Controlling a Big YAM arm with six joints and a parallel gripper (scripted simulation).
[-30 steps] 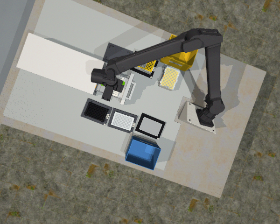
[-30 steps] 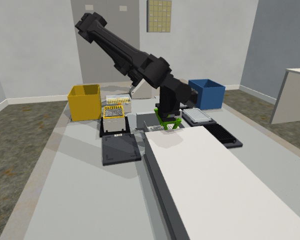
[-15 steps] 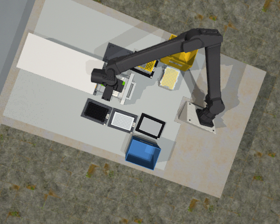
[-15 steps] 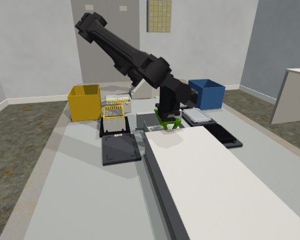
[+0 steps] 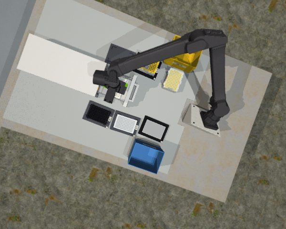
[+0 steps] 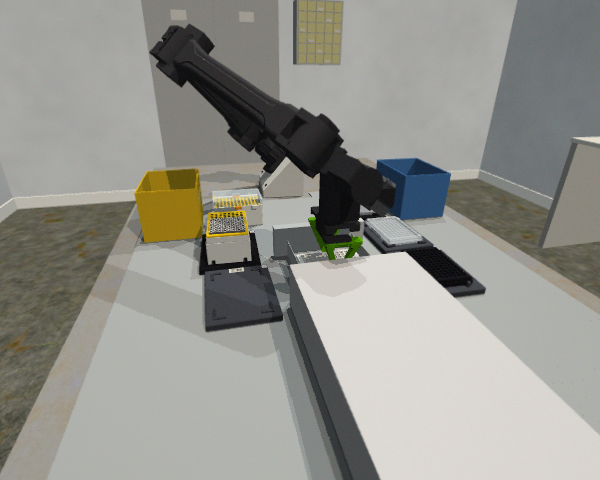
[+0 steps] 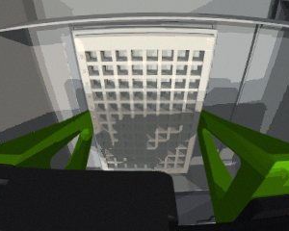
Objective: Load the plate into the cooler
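The white 96-well plate is 10 mm below my hand. Also, from my hand: cooler CD: 170 mm ahead, 20 mm to the right; then black plate: 70 mm ahead, 190 mm to the left, 10 mm below; then cooler's drawer: 40 mm ahead, 10 mm to the right, 10 mm below.
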